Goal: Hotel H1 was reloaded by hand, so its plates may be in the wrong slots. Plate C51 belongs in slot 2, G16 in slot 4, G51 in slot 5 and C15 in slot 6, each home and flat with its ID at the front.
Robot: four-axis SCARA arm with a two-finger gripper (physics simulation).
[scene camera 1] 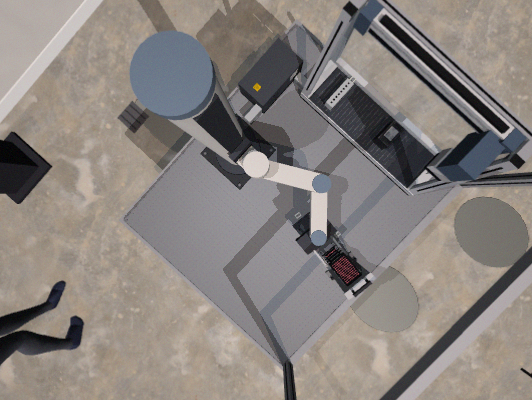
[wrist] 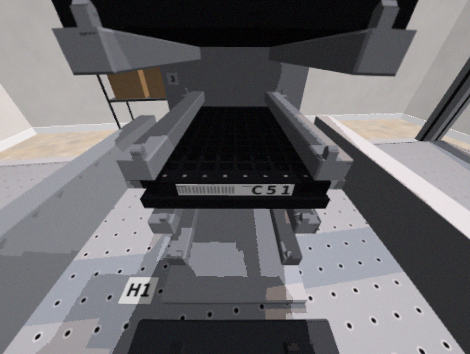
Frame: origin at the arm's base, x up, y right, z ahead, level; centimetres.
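Where they show: gripper, fingertip midpoint: (wrist: 235, 130).
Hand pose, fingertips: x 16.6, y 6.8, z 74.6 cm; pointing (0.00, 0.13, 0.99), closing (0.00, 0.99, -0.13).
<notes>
Each offset is from my fingertips to the top centre of the thing. "spot": to the spot under its first point. Level surfaces: height alone.
Plate C51 @(dx -0.3, dy +0.2, dz +1.3 cm) (wrist: 277, 190) is black, level, with its ID facing the wrist camera. My gripper (scene camera 1: 334, 255) (wrist: 235, 130) is shut on it, one finger along each side. The plate is inside hotel H1, between its side ledges. One ledge pair @(spot: dx +0.9, dy -4.1, dz -4.9 cm) (wrist: 137, 162) stands just above the plate's front edge; lower ledges @(spot: dx -2.3, dy -4.1, dz -4.9 cm) (wrist: 162, 220) show beneath it. Whether it touches any ledge is unclear. A dark underside @(spot: dx +4.7, dy -0.6, dz -4.9 cm) (wrist: 235, 22) lies above, over higher ledges. In the scene view a plate with a red grid @(dx +13.1, dy +0.2, dz +1.4 cm) (scene camera 1: 346, 270) lies atop the hotel, its ID unreadable. G16, G51 and C15 labels do not show.
The H1 label @(spot: dx -15.3, dy -10.4, dz -3.0 cm) (wrist: 138, 290) is on the perforated deck @(dx -15.3 cm) (wrist: 360, 305). A slot mark 3 @(spot: dx +2.2, dy -5.0, dz +8.5 cm) (wrist: 172, 78) is on the hotel's back wall. A dark block @(spot: dx -9.3, dy -1.2, dz -8.4 cm) (wrist: 232, 337) is at the bottom of the wrist view. A dark box @(spot: dx -3.8, dy -47.3, dz -85.7 cm) (scene camera 1: 272, 72) and a framed machine (scene camera 1: 445, 75) stand at the deck's far side.
</notes>
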